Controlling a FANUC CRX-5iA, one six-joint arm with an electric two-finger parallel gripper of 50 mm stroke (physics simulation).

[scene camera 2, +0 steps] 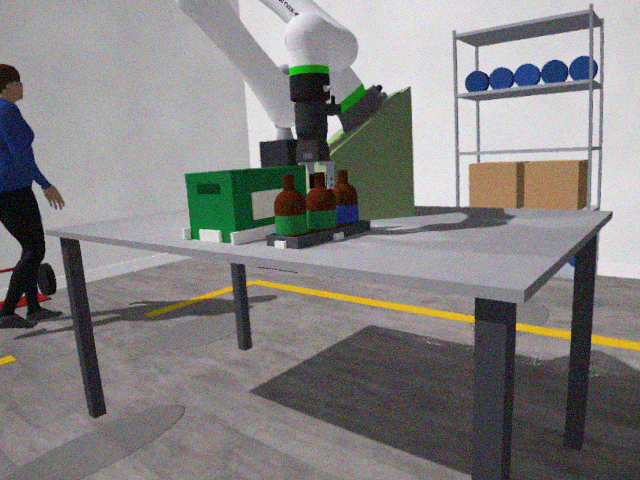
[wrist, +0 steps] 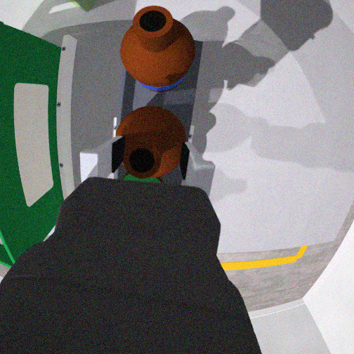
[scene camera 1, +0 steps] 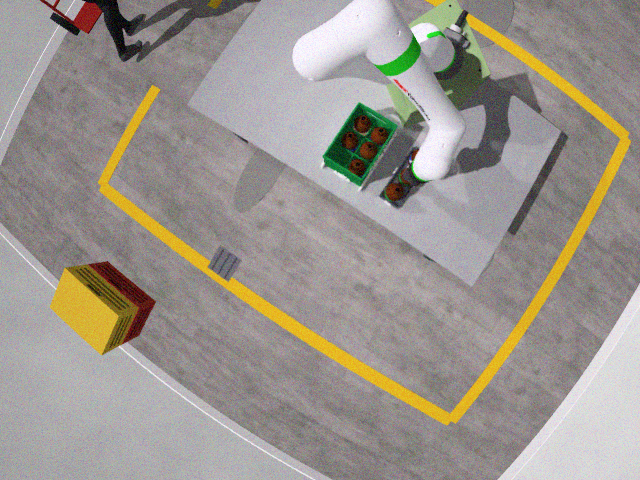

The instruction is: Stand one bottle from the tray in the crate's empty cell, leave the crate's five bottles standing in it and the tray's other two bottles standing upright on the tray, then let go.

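Frame: origin at the arm's base, x ahead, y down, z left, level; centimetres.
Seen in the pictures: gripper, fingertip midpoint: (scene camera 2: 320,188); arm's base, link origin: (scene camera 2: 363,118) (scene camera 1: 443,60).
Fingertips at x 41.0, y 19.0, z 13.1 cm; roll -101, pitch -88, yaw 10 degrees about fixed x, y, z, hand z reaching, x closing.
Pixels of each thing's top centre, then the offset from my fingertips to it. "spot": a spot on its surface instead. Level surfaces: height alone.
- green crate, top centre: (scene camera 2: 246,169) (scene camera 1: 360,140) dx +0.1, dy -5.4, dz -25.0 cm
- dark tray, surface spot: (scene camera 2: 305,241) spot: dx +11.2, dy +10.8, dz +3.5 cm
- green-label end bottle, top centre: (scene camera 2: 288,175) (scene camera 1: 397,189) dx +9.1, dy -3.9, dz -2.2 cm
- green-label middle bottle, top centre: (scene camera 2: 319,172) (scene camera 1: 412,172) dx -0.2, dy -3.9, dz -0.4 cm
- blue-label bottle, top centre: (scene camera 2: 342,170) dx -9.7, dy -3.9, dz -0.4 cm
- grey table, surface height: dy +12.1 cm
The green crate (scene camera 1: 342,171) (scene camera 2: 209,214) (wrist: 30,65) holds five brown bottles; its empty cell (scene camera 1: 338,153) is at the left corner in scene camera 1. The dark tray (scene camera 2: 305,241) (wrist: 197,75) beside it holds three upright bottles in a row: a green-label end bottle (scene camera 1: 394,191) (scene camera 2: 290,206), a green-label middle bottle (scene camera 2: 321,202) (wrist: 150,122) and a blue-label bottle (scene camera 2: 346,198) (wrist: 157,57). My gripper (scene camera 2: 320,176) (wrist: 152,150) is open, its fingers on either side of the middle bottle's neck, with no grip. The end bottle is hidden in the wrist view.
The crate and tray stand close together on the grey table (scene camera 1: 258,98) (scene camera 2: 439,248). The green sloped stand (scene camera 1: 467,85) (scene camera 2: 385,160) carries the arm behind the tray. A person (scene camera 2: 18,191) stands left of the table. A shelf rack (scene camera 2: 456,118) stands at the back right.
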